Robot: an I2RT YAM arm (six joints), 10 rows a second.
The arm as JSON. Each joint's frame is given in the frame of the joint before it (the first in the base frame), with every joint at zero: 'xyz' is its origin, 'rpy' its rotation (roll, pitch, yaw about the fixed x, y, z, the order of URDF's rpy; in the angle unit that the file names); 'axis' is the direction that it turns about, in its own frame. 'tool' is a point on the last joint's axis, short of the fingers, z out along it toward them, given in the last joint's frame.
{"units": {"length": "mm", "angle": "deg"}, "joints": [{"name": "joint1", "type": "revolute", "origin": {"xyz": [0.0, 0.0, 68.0], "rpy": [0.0, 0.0, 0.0]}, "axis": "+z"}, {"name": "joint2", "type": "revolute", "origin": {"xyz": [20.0, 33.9, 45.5], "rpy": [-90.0, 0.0, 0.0]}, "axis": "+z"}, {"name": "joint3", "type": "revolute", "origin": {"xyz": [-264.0, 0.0, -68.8], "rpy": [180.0, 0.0, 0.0]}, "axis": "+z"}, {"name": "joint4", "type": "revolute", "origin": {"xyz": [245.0, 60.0, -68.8], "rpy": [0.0, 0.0, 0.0]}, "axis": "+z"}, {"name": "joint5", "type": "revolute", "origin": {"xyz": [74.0, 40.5, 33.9], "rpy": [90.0, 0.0, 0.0]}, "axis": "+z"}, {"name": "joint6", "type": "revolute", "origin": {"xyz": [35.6, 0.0, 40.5], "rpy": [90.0, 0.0, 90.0]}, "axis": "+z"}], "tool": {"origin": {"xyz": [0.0, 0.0, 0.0], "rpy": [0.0, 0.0, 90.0]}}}
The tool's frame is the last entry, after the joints.
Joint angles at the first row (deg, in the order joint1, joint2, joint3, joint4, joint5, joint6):
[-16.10, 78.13, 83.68, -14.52, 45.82, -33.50]
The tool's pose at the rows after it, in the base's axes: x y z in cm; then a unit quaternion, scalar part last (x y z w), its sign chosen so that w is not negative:
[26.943 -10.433 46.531 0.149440 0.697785 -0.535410 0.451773]
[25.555 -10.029 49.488 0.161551 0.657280 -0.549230 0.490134]
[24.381 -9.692 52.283 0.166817 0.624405 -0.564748 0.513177]
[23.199 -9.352 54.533 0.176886 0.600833 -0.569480 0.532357]
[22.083 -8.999 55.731 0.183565 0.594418 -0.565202 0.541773]
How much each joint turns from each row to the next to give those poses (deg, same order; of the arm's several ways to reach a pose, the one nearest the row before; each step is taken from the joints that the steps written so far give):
[0.00, -2.01, 1.57, 3.86, 0.00, -3.17]
[0.00, -1.36, 2.82, 4.25, -0.06, -2.73]
[0.00, -0.17, 4.18, 2.40, 0.02, -3.25]
[0.00, -0.03, 4.15, 0.17, 0.02, -0.99]
[0.07, -0.61, 2.60, -2.31, -0.04, 0.81]

